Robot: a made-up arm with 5 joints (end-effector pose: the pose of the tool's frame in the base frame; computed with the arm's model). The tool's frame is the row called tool.
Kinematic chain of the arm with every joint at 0, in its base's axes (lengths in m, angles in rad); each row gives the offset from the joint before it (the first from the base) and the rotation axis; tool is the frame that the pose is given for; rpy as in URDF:
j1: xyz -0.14 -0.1 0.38 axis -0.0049 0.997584 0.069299
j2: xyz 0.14 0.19 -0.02 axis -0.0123 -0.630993 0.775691
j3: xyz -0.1 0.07 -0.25 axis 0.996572 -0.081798 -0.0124
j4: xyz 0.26 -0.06 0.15 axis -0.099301 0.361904 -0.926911
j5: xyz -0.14 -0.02 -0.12 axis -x
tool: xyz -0.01 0.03 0.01 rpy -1.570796 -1.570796 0
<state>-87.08 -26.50 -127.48 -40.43 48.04</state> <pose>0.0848 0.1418 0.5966 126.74 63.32 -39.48</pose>
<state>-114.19 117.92 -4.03 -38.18 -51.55</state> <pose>-0.2106 0.2559 0.6813 4.08 128.57 -73.54</pose>
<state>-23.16 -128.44 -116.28 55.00 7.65</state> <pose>-0.0302 0.3587 0.1629 -143.25 -5.11 99.67</pose>
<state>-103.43 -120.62 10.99 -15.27 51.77</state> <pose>0.0149 0.2595 0.4206 -77.75 -16.14 -116.92</pose>
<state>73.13 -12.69 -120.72 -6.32 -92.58</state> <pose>-0.3256 0.2378 0.1661 -101.60 -18.19 26.82</pose>
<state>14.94 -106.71 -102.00 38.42 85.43</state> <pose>-0.1664 0.2965 0.1591 -27.92 -11.73 172.85</pose>
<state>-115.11 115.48 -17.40 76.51 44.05</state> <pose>0.0263 0.2912 0.6037 -35.22 52.33 82.67</pose>
